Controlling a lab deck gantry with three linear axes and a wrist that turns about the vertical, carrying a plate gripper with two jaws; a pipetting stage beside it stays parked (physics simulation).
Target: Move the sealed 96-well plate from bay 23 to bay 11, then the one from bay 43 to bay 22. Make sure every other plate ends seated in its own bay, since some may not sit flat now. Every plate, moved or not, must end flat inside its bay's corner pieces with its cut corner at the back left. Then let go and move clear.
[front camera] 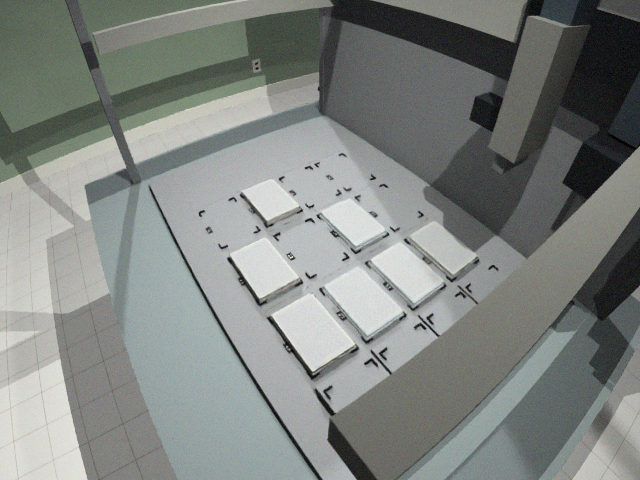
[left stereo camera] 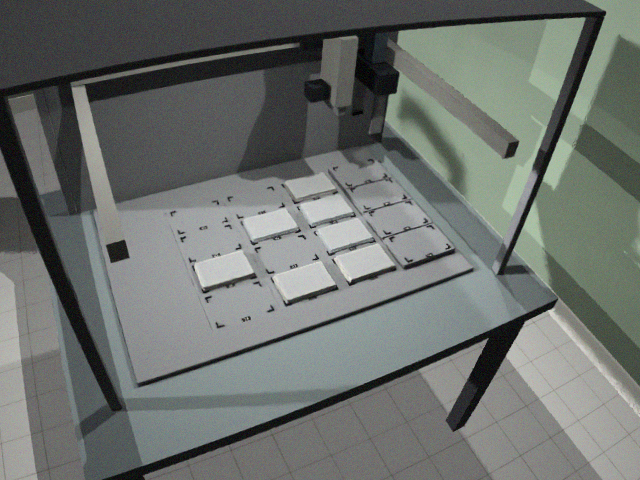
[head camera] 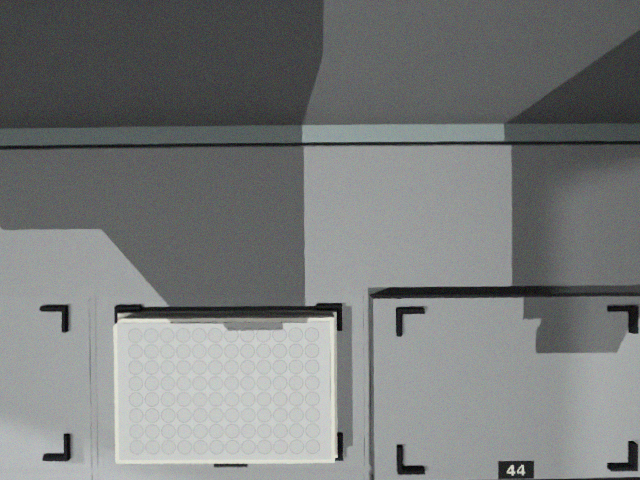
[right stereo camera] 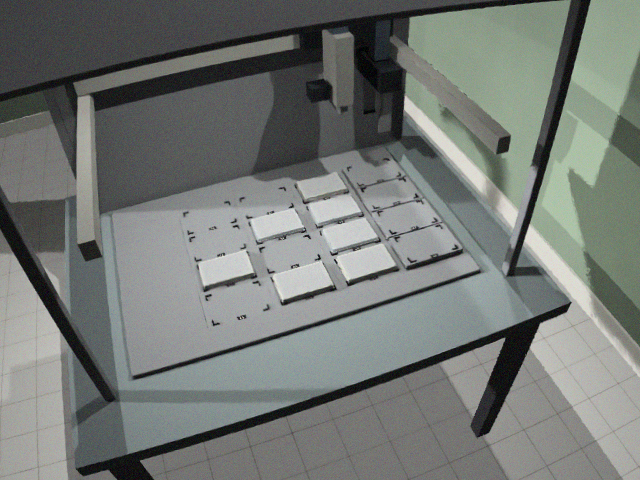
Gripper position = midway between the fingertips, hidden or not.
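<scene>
My own gripper [front camera: 560,243] is there in the front camera, and I find the gripper [left stereo camera: 365,123] in the left stereo camera and the gripper [right stereo camera: 376,121] in the right stereo camera as well. I can see a bay 11 [left stereo camera: 228,307], [front camera: 232,225], [right stereo camera: 224,306]. A bay 22 is visible to me too, with the front camera showing the bay 22 [front camera: 316,251], the left stereo camera showing it [left stereo camera: 278,256] and the right stereo camera showing it [right stereo camera: 280,256]. The head camera gives me a bay 43 [head camera: 350,343].
</scene>
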